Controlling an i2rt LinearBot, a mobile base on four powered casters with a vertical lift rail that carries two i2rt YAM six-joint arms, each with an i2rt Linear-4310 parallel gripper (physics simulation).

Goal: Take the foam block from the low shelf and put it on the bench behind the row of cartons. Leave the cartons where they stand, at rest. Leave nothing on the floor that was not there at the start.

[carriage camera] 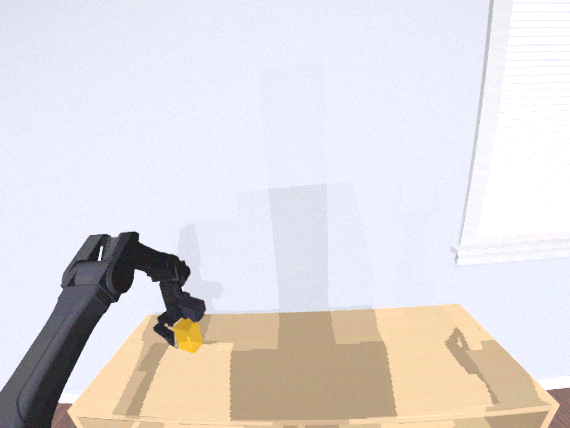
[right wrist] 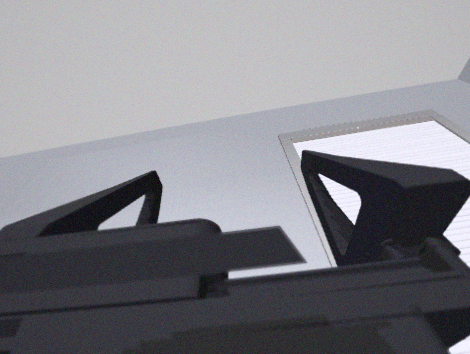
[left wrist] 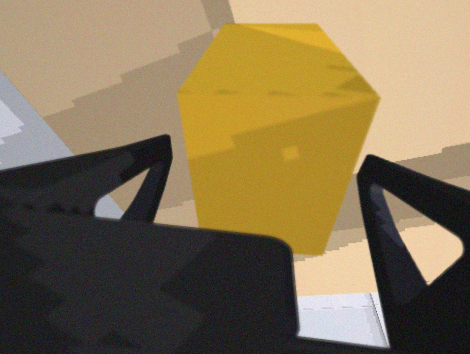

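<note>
The yellow foam block stands on the pale wooden top, toward its far left corner in the carriage view. My left gripper is open at the block. In the left wrist view its fingertips show on either side of the block, with a narrow gap at each side; how deep the block sits between them is hard to tell. In the carriage view the block hides part of the far finger. My right gripper is open and empty, facing the wall. The cartons do not show.
A pale wall rises behind the wooden top's far edge. A window with blinds is at the right. Brown floor shows at the lower left. Shadows of the robot fall across the wooden top and wall.
</note>
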